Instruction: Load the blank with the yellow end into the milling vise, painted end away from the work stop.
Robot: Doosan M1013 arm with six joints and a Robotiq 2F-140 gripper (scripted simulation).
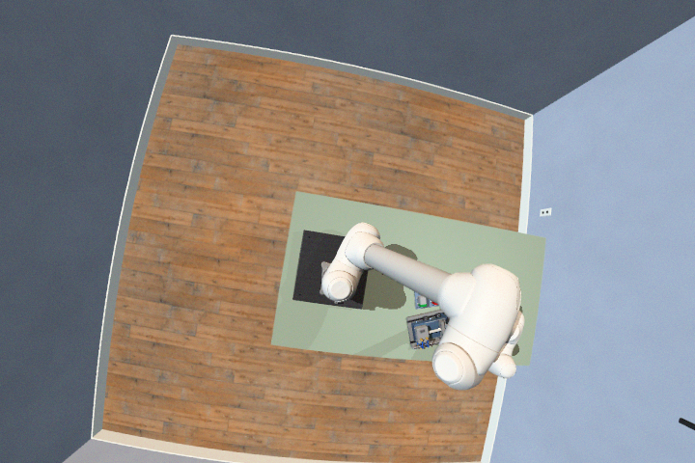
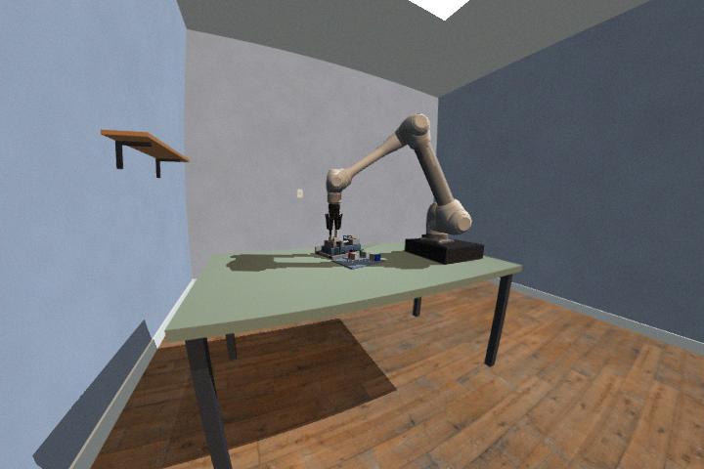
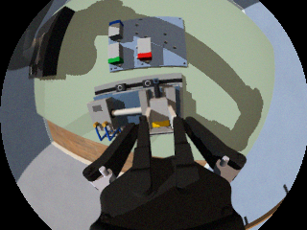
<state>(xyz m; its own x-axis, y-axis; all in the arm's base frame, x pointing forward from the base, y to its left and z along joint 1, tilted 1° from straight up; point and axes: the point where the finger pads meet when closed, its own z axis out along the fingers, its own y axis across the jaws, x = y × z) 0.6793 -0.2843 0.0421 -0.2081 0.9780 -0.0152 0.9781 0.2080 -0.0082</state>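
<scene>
My hand is 3 cm above the blank with yellow end. From my hand the other things lie so: red-ended blank (6 cm behind, 16 cm to the left, 11 cm below); then green-ended blank (15 cm behind, 15 cm to the left, 11 cm below); then blue infeed plate (6 cm behind, 21 cm to the left, 13 cm below).
</scene>
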